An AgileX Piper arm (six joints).
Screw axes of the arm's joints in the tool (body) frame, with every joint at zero. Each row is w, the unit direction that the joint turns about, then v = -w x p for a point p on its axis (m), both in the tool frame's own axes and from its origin. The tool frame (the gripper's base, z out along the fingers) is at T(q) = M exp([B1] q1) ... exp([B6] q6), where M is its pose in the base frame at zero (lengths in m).
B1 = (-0.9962, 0, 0.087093, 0, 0.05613, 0)
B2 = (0, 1, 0, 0.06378, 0, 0.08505)
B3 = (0, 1, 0, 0.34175, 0, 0.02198)
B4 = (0, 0, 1, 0, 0, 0)
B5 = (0, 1, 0, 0.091, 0, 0)
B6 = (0, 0, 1, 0, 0, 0)
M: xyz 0.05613 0 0.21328 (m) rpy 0 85 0 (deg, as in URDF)
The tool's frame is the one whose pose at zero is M.
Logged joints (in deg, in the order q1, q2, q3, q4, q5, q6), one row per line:
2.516 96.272 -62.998 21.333 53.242 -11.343
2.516 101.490 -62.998 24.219 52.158 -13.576
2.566 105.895 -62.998 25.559 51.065 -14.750
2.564 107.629 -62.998 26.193 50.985 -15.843
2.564 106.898 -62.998 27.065 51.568 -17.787
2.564 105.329 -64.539 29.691 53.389 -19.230
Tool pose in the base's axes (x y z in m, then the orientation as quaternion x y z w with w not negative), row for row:
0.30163 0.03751 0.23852 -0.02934 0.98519 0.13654 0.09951
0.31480 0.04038 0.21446 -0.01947 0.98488 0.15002 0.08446
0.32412 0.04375 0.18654 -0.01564 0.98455 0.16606 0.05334
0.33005 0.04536 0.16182 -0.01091 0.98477 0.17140 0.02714
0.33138 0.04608 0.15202 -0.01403 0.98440 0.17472 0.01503
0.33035 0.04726 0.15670 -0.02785 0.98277 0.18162 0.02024
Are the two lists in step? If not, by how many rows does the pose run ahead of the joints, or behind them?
The pose runs 1 row behind the joints: the pose in row i belongs to the joints in row i - 1.
